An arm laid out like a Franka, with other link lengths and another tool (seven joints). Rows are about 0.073 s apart.
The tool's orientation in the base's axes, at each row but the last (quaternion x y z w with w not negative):
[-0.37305, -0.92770, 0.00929, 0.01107]
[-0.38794, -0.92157, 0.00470, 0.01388]
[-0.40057, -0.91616, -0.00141, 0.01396]
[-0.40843, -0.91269, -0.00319, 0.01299]
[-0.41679, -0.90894, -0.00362, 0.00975]
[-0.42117, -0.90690, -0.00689, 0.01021]
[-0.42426, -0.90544, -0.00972, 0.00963]
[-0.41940, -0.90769, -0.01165, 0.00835]
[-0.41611, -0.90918, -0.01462, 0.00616]
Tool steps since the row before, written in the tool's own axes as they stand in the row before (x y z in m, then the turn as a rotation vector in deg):
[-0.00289, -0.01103, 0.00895, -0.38, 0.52, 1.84]
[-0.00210, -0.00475, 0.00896, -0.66, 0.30, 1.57]
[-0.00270, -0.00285, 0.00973, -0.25, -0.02, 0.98]
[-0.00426, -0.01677, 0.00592, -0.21, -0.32, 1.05]
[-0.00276, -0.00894, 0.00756, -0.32, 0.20, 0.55]
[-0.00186, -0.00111, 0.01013, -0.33, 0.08, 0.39]
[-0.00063, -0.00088, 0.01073, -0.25, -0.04, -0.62]
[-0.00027, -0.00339, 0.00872, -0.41, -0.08, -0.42]
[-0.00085, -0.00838, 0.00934, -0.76, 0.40, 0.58]
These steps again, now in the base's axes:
[-0.00579, -0.01004, -0.00870, 0.58, 0.10, -1.86]
[-0.00219, -0.00480, -0.00891, 0.63, -0.26, -1.59]
[-0.00050, -0.00378, -0.00977, 0.13, -0.18, -0.99]
[-0.00979, -0.01425, -0.00595, -0.12, -0.35, -1.05]
[-0.00508, -0.00781, -0.00760, 0.35, -0.10, -0.56]
[0.00022, -0.00192, -0.01018, 0.27, -0.19, -0.40]
[-0.00037, -0.00077, -0.01075, 0.13, -0.23, 0.61]
[-0.00245, -0.00216, -0.00877, 0.21, -0.38, 0.41]
[-0.00578, -0.00582, -0.00953, 0.80, -0.30, -0.59]

